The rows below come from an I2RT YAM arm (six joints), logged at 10 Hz.
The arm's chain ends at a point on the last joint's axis. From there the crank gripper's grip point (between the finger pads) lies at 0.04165 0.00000 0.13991 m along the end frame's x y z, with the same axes.
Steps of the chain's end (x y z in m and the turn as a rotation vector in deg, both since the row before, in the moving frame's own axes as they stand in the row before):
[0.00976, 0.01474, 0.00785, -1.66, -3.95, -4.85]
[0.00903, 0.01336, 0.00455, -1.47, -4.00, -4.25]
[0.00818, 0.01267, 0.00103, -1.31, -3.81, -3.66]
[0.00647, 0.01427, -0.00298, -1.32, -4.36, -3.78]
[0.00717, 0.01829, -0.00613, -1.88, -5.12, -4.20]
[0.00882, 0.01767, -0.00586, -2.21, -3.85, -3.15]
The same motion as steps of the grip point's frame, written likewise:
[0.00006, 0.01572, 0.01038, -1.66, -3.95, -4.85]
[-0.00080, 0.01426, 0.00711, -1.47, -4.00, -4.25]
[-0.00118, 0.01354, 0.00348, -1.31, -3.81, -3.66]
[-0.00426, 0.01513, -0.00023, -1.32, -4.36, -3.78]
[-0.00541, 0.02034, -0.00300, -1.88, -5.12, -4.20]
[-0.00058, 0.02108, -0.00344, -2.21, -3.85, -3.15]

